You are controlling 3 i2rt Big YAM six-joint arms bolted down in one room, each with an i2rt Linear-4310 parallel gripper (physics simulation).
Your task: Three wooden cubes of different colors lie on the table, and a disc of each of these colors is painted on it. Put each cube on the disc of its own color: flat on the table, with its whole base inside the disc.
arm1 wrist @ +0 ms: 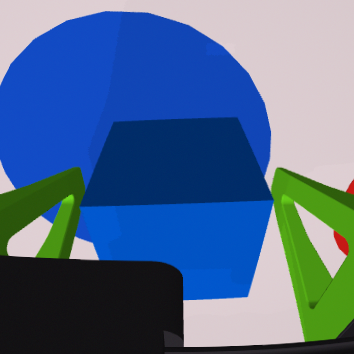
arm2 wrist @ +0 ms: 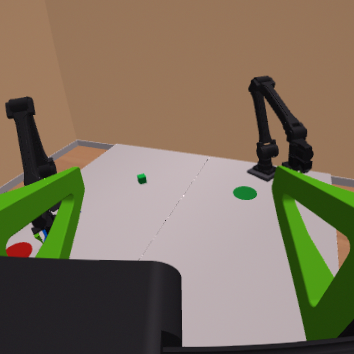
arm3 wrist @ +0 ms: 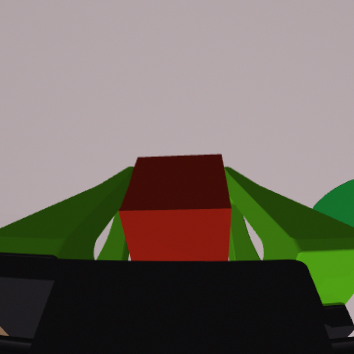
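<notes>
The blue cube is upright between the open fingers of my arm1 gripper. The near lower edge of its side lies over the blue disc; the rest of its base is hidden. My arm2 gripper is open and empty, high above the table. The green cube lies at the back left of the table, away from the green disc at the right. My arm3 gripper is shut on the red cube. The red disc is partly hidden by fingers.
In the arm2 wrist view, one black arm stands at the left, its gripper low near the red disc. Another black arm stands at the back right behind the green disc. The table has a thin seam running across it.
</notes>
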